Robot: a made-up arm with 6 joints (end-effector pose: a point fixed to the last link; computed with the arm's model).
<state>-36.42 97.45 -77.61 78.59 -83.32 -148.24</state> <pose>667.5 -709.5 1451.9 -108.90 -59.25 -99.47</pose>
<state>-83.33 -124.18 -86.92 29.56 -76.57 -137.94</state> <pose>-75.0 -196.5 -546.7 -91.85 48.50 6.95</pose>
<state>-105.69 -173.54 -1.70 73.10 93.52 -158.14</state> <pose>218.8 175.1 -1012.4 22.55 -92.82 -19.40</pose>
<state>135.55 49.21 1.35 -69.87 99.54 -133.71</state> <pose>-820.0 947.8 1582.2 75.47 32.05 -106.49</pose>
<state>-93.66 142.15 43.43 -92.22 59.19 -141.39</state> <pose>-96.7 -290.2 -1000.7 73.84 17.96 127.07</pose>
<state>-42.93 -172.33 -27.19 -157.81 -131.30 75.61</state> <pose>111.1 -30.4 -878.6 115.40 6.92 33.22</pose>
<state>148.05 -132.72 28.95 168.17 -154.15 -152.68</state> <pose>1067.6 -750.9 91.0 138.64 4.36 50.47</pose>
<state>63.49 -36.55 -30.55 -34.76 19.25 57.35</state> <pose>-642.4 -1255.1 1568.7 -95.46 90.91 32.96</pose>
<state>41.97 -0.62 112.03 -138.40 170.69 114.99</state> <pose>620.6 543.8 872.1 73.50 125.82 85.65</pose>
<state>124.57 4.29 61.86 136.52 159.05 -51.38</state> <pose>-551.8 659.3 1511.8 -55.60 -64.26 -47.38</pose>
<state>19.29 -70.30 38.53 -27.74 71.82 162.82</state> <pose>-944.7 -401.6 1810.0 -157.23 22.59 64.41</pose>
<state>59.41 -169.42 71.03 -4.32 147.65 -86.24</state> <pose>-500.6 -890.3 -29.8 -31.35 -145.97 63.85</pose>
